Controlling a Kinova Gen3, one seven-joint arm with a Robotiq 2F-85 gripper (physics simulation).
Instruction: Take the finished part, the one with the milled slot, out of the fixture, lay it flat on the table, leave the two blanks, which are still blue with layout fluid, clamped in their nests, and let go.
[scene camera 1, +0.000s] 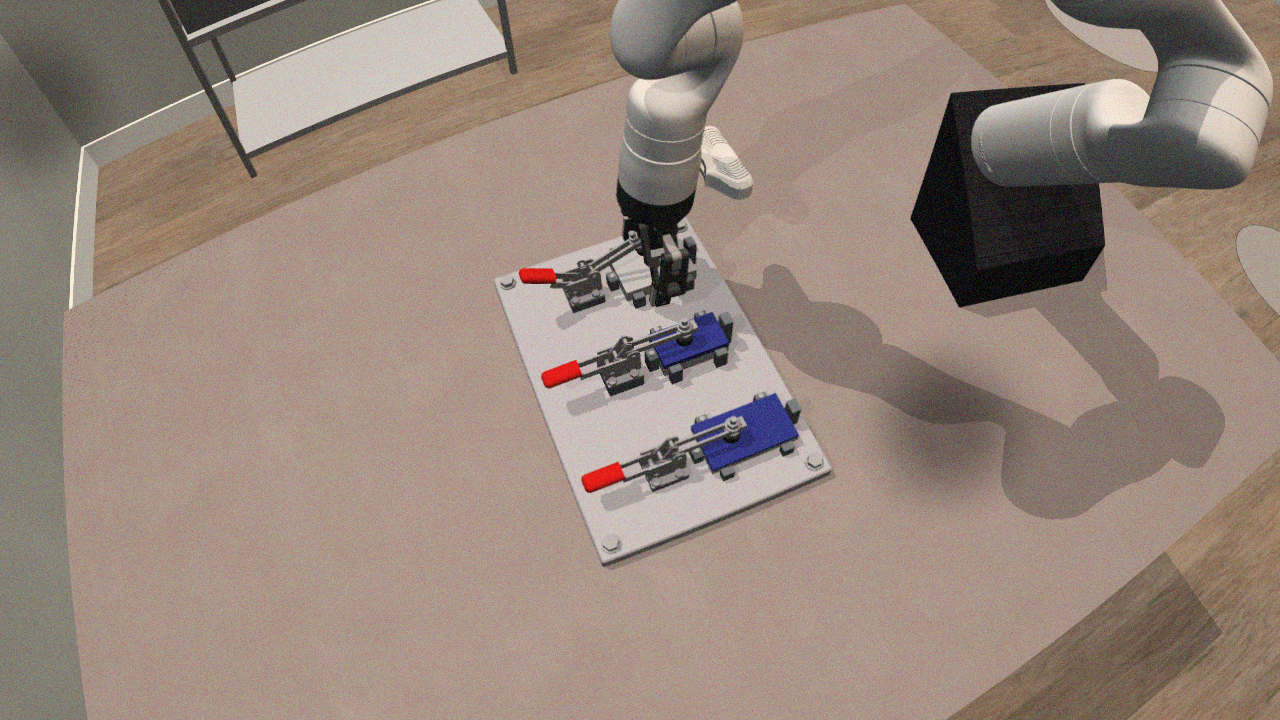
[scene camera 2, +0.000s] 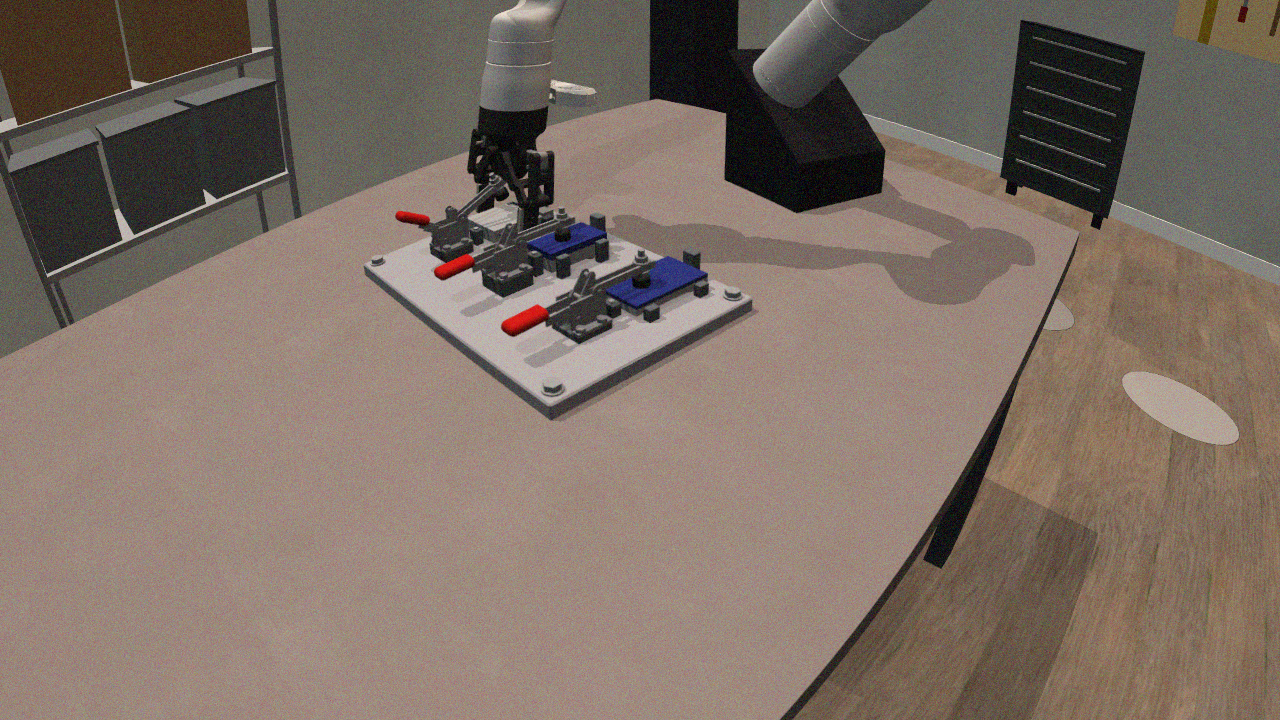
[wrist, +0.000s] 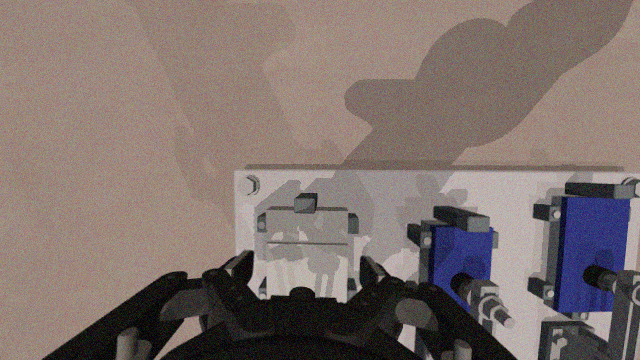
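Where they show: gripper, between the fingertips: (scene camera 1: 645, 269) (scene camera 2: 504, 224) (wrist: 307, 265); arm's base, origin of its link: (scene camera 1: 1005, 145) (scene camera 2: 781, 81).
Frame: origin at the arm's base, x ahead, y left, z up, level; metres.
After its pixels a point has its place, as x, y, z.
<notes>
The finished part (scene camera 1: 631, 274) @(0.418, -0.055, -0.122) (scene camera 2: 494, 218) @(0.412, -0.065, -0.122) (wrist: 307, 225) @(0.363, -0.066, -0.122), pale with a slot line across it, lies flat in the far nest of the white fixture plate (scene camera 1: 644, 528) @(0.496, 0.208, -0.143) (scene camera 2: 608, 358) @(0.472, 0.208, -0.143) (wrist: 515, 240) @(0.372, 0.108, -0.143). My gripper (scene camera 1: 655, 271) @(0.399, -0.066, -0.134) (scene camera 2: 514, 210) @(0.399, -0.066, -0.134) (wrist: 307, 265) @(0.399, -0.066, -0.134) is open and points down over it, one finger on each side, with gaps in the wrist view. The tips' exact height is hard to tell. That nest's toggle clamp (scene camera 1: 583, 284) @(0.471, -0.051, -0.111) (scene camera 2: 450, 237) @(0.476, -0.051, -0.120) has its arm tilted up. The blue middle blank (scene camera 1: 708, 336) @(0.373, 0.050, -0.117) (scene camera 2: 577, 238) @(0.386, 0.055, -0.117) (wrist: 462, 245) @(0.369, 0.043, -0.117) and near blank (scene camera 1: 760, 429) @(0.363, 0.159, -0.127) (scene camera 2: 673, 275) @(0.358, 0.160, -0.127) (wrist: 595, 225) @(0.353, 0.152, -0.127) sit clamped.
The far clamp's raised arm ends close beside my gripper; its dark pad (wrist: 302, 292) @(0.394, -0.064, -0.093) shows between the fingers. A dark stop block (wrist: 305, 203) @(0.345, -0.067, -0.110) stands at the part's outer end. Red handles (scene camera 1: 561, 374) @(0.523, 0.054, -0.097) (scene camera 1: 602, 476) @(0.518, 0.162, -0.107) point left. The black robot base (scene camera 1: 1029, 241) @(-0.007, 0.081, -0.075) (scene camera 2: 796, 161) @(0.070, 0.082, -0.087) stands beyond the plate.
</notes>
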